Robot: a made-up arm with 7 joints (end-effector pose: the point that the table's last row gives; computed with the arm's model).
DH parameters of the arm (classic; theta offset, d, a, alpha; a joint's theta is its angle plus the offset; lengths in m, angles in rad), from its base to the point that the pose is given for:
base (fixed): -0.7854 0 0.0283 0
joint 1: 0.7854 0.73 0 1.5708
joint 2: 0 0.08 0 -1.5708
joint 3: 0 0.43 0.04 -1.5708
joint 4: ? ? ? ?
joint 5: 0 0.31 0.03 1.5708
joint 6: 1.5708 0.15 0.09 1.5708
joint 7: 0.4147 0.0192 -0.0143 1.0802
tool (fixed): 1.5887 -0.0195 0 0
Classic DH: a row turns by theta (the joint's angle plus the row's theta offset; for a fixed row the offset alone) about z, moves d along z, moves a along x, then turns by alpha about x.
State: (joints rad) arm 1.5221 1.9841 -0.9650 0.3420 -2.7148 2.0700 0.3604
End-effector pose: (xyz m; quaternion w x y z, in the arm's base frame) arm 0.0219 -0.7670 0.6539 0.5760 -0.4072 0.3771 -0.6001
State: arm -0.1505 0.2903 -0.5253 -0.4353 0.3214 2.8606 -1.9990
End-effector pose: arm -0.2448 -0.1377 1.3187 0.1620 -0.4238 0.1140 0.8838
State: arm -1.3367 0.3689 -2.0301 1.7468 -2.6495 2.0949 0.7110
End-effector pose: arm -0.4598 -0.0112 1.1421 0.1147 0.0077 0.9632 -0.2430
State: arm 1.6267 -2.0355 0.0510 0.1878 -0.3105 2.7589 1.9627
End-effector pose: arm 0.1236 0.5729 0.4065 0.4357 0.1533 0.1972 0.8648
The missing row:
joint 4: 0 0.06 -0.01 1.5708
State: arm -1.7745 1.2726 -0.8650 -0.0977 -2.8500 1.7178 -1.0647
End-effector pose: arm 0.2208 0.5993 1.1269 0.3909 -0.7066 -0.5541 -0.2023
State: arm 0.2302 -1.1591 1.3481 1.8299 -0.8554 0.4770 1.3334
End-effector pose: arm 0.3809 0.4128 0.7891 0.2517 -0.5323 0.6315 0.5045
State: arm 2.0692 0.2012 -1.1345 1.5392 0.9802 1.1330 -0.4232
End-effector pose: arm 0.4071 0.2388 1.0768 0.7650 -0.3263 0.0866 0.5485
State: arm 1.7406 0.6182 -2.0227 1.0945 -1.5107 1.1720 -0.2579
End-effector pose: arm 0.4514 -0.4194 1.3139 0.2698 -0.7915 0.4527 -0.3094
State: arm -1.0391 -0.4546 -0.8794 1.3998 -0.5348 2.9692 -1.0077
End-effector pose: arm -0.0979 -0.4655 1.1953 0.3085 0.7836 -0.2855 0.4575
